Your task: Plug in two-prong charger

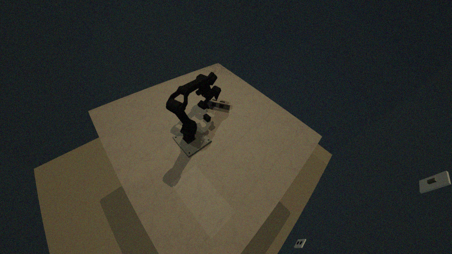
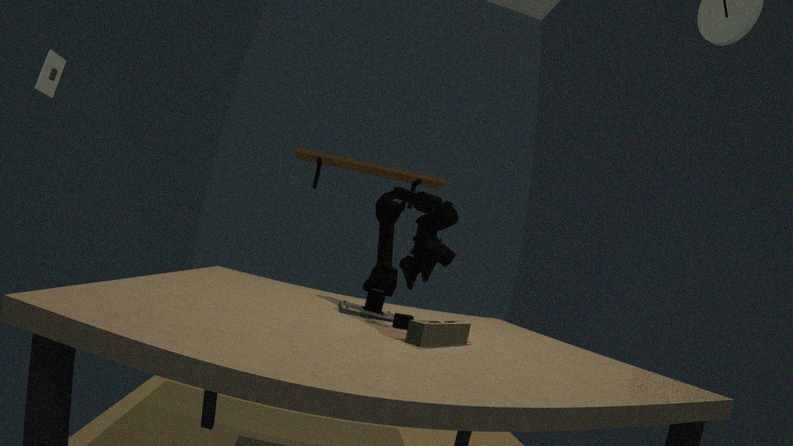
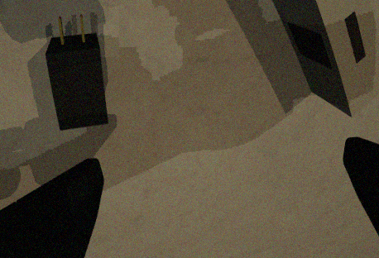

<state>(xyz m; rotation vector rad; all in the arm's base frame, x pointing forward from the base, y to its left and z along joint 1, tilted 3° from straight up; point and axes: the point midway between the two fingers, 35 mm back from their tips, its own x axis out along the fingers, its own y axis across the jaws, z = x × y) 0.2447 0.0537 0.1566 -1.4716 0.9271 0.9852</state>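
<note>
Right now the black two-prong charger is 110 mm below my gripper tip, 50 mm behind it and 10 mm to the left of it.
</note>
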